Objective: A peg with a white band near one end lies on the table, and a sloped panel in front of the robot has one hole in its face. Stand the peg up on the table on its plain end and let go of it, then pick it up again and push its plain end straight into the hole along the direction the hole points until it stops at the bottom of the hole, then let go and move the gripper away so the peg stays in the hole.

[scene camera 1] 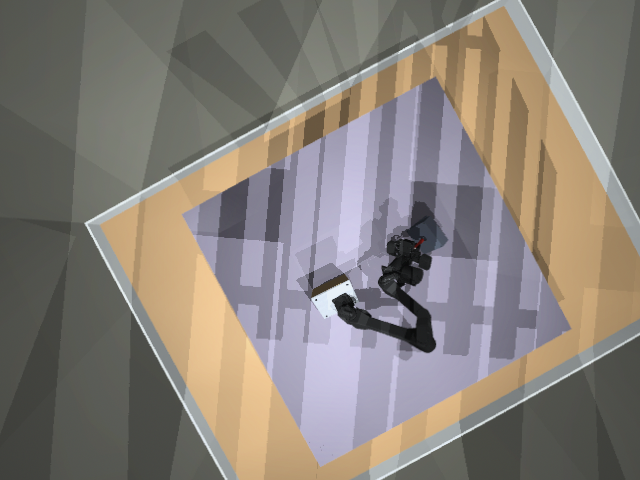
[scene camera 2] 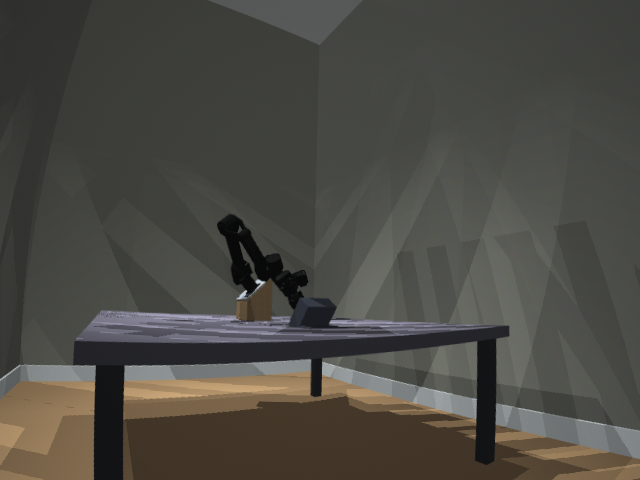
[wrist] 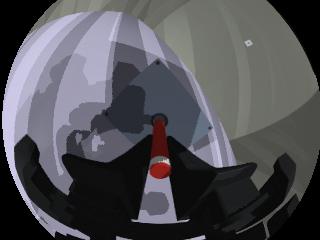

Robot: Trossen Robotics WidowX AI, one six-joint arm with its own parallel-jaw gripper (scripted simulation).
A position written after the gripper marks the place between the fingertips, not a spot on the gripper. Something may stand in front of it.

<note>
The gripper (scene camera 1: 418, 244) carries a red peg (wrist: 160, 168). Further things: a sloped panel (scene camera 2: 309, 311).
The gripper is seen too in scene camera 2 (scene camera 2: 302, 303) and in the wrist view (wrist: 159, 139). The sloped panel shows as well in scene camera 1 (scene camera 1: 436, 238) and in the wrist view (wrist: 156, 89).
</note>
